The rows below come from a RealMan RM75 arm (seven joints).
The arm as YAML. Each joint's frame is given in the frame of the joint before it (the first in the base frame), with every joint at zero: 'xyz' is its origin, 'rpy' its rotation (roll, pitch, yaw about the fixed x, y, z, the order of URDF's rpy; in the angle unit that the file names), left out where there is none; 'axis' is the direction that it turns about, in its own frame. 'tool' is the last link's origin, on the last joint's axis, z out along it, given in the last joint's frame.
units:
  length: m
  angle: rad
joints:
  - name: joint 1
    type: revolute
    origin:
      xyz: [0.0, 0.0, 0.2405]
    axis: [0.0, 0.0, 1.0]
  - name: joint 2
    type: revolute
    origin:
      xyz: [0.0, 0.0, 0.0]
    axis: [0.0, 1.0, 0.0]
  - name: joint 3
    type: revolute
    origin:
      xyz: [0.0, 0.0, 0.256]
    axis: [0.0, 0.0, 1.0]
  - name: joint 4
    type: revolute
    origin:
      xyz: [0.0, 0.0, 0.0]
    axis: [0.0, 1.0, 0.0]
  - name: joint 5
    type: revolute
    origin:
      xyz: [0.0, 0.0, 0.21]
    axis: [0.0, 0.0, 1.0]
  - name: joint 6
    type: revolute
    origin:
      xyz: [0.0, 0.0, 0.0]
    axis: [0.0, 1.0, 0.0]
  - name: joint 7
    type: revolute
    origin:
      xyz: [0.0, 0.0, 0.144]
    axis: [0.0, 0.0, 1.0]
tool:
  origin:
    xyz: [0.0, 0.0, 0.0]
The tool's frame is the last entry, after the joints.
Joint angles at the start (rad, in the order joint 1, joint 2, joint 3, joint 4, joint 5, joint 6, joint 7):
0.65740 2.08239 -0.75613 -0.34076 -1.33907 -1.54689 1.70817
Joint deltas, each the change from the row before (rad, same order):
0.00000 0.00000 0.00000 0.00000 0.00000 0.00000 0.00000
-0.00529 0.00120 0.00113 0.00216 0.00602 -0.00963 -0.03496
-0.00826 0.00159 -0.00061 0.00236 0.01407 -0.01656 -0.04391
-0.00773 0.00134 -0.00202 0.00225 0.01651 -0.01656 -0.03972
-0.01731 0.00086 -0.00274 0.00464 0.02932 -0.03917 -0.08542
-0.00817 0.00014 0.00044 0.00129 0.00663 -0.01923 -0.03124
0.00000 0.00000 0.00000 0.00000 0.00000 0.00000 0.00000
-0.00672 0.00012 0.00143 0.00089 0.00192 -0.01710 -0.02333
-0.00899 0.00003 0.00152 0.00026 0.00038 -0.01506 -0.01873
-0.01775 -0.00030 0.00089 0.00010 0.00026 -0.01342 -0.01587
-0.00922 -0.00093 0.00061 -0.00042 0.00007 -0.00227 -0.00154
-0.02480 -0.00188 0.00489 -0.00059 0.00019 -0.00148 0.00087
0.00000 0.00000 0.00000 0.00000 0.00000 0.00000 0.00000
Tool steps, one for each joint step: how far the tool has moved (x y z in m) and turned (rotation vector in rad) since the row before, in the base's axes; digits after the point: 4 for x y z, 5 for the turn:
0.0000 0.0000 0.0000 0.00000 0.00000 0.00000
0.0010 -0.0020 0.0004 0.02704 -0.00644 0.01412
0.0011 -0.0030 0.0013 0.03650 -0.00246 0.01909
0.0008 -0.0028 0.0016 0.03476 0.00038 0.01744
0.0024 -0.0066 0.0038 0.07526 -0.00338 0.03879
0.0013 -0.0034 0.0015 0.02660 -0.00171 0.01668
0.0000 0.0000 0.0000 0.00000 0.00000 0.00000
0.0010 -0.0031 0.0010 0.01878 -0.00168 0.01440
0.0020 -0.0034 0.0009 0.01501 -0.00161 0.00944
0.0051 -0.0050 0.0008 0.01271 -0.00166 -0.00133
0.0031 -0.0020 0.0006 0.00235 -0.00043 -0.00677
0.0088 -0.0050 0.0016 0.00432 0.00158 -0.02583
0.0000 0.0000 0.0000 0.00000 0.00000 0.00000

